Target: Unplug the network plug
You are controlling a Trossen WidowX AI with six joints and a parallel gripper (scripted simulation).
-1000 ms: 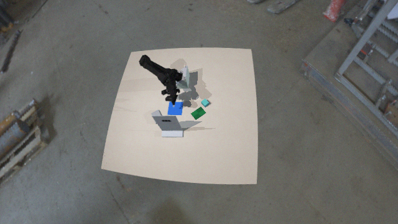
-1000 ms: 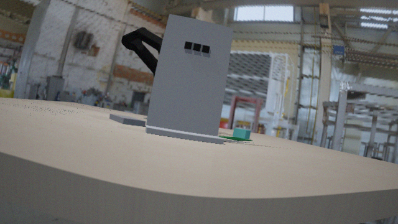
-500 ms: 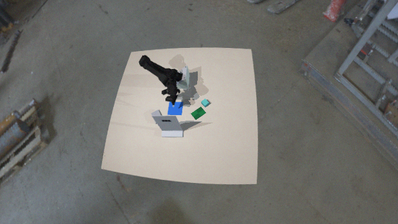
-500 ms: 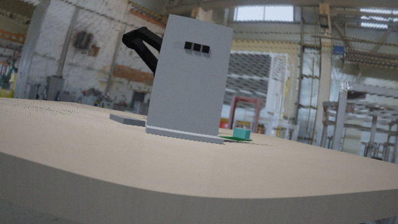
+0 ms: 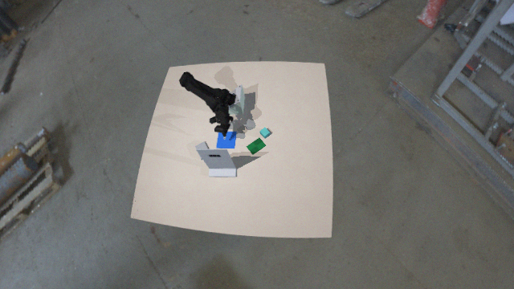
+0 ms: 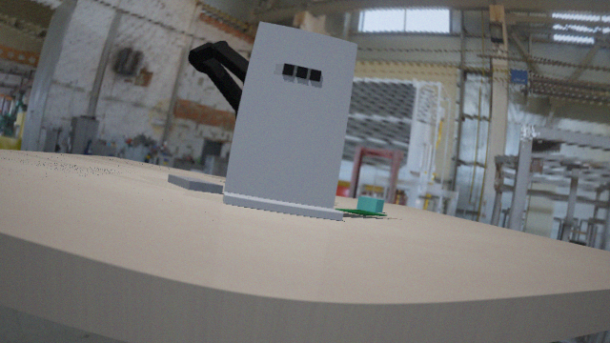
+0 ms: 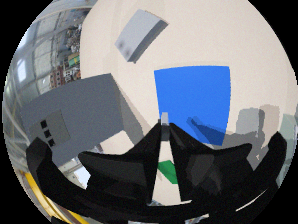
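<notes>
My gripper tip is 6 cm above the blue marked square and 1 cm past it. Also, from my gripper tip: flat green board (19 cm to the left, 6 cm below, 2 cm ahead); then network plug (right at my gripper tip); then grey plate (14 cm to the right, 8 cm ahead, 6 cm below).
</notes>
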